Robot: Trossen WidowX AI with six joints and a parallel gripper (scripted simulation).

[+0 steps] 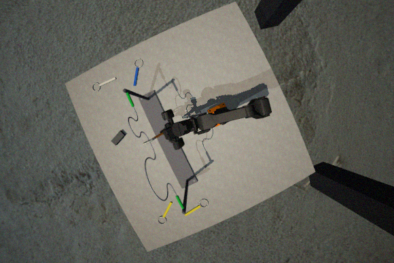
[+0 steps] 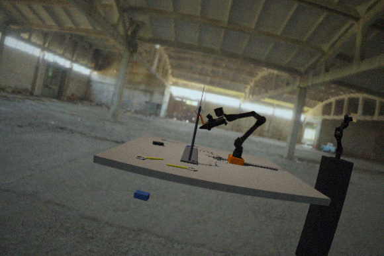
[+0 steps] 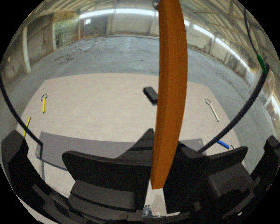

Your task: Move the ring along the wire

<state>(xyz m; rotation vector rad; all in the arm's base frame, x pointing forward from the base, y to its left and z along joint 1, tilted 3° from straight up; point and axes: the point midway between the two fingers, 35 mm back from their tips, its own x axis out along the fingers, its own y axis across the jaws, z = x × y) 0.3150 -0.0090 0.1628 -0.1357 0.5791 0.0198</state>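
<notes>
Now: gripper tip 1 cm to the right of the orange-handled ring and 9 cm below it. The rest, counted from my gripper tip: white-handled ring (34 cm ahead, 40 cm to the right, 21 cm below); blue-handled ring (8 cm ahead, 42 cm to the right, 21 cm below); dark block (32 cm ahead, 3 cm to the right, 20 cm below).
</notes>
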